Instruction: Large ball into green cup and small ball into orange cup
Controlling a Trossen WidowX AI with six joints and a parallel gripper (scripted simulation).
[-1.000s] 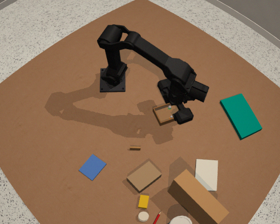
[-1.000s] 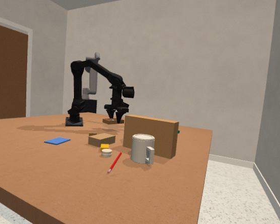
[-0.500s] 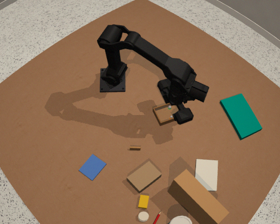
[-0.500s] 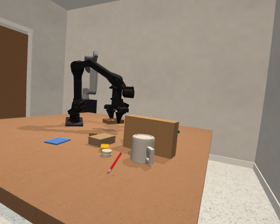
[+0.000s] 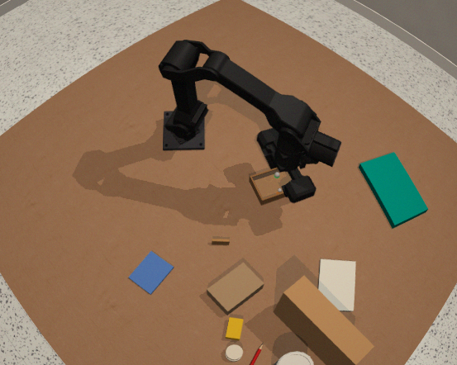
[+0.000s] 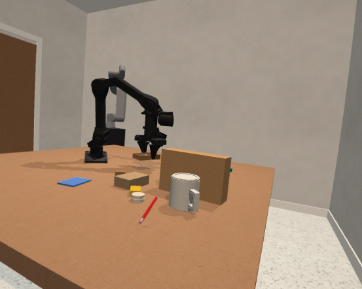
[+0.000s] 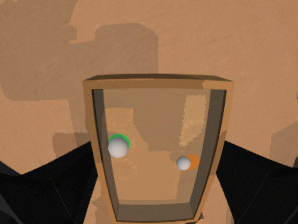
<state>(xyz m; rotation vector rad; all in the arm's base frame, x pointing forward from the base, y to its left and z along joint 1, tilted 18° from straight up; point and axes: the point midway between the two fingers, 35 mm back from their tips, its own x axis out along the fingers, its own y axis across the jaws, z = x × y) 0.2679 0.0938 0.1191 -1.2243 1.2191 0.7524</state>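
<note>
Right now the wooden puzzle is 1 cm to the right of my hand and 3 cm below it. From my hand the other things lie so: green slab: 19 cm ahead, 28 cm to the left, 8 cm below; white slab: 28 cm ahead, 5 cm to the right, 9 cm below; tan box: 13 cm ahead, 24 cm to the right, 7 cm below.
</note>
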